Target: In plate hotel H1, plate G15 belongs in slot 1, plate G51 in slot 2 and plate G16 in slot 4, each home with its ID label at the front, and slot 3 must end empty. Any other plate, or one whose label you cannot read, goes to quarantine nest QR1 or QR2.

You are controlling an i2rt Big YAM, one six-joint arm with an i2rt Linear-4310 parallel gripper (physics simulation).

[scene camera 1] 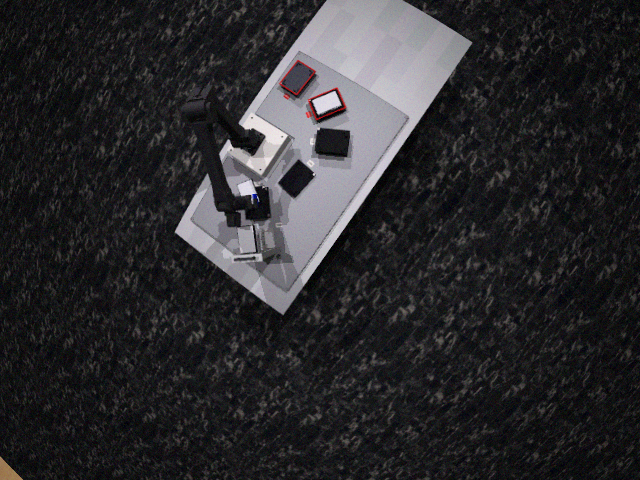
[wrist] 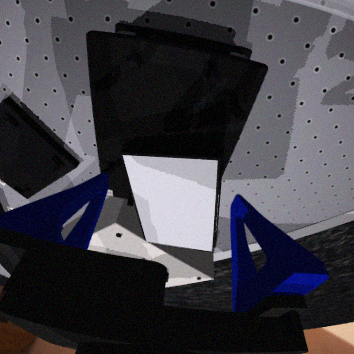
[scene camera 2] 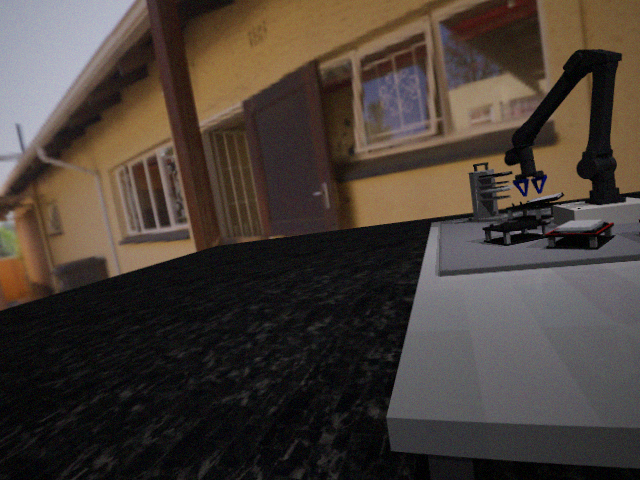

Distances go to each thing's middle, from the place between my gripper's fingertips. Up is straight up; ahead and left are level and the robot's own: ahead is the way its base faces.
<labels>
Now: the black nest point(scene camera 1: 299, 175) 22 cm to the left of my hand, 12 cm ahead of it and 9 cm below it.
</labels>
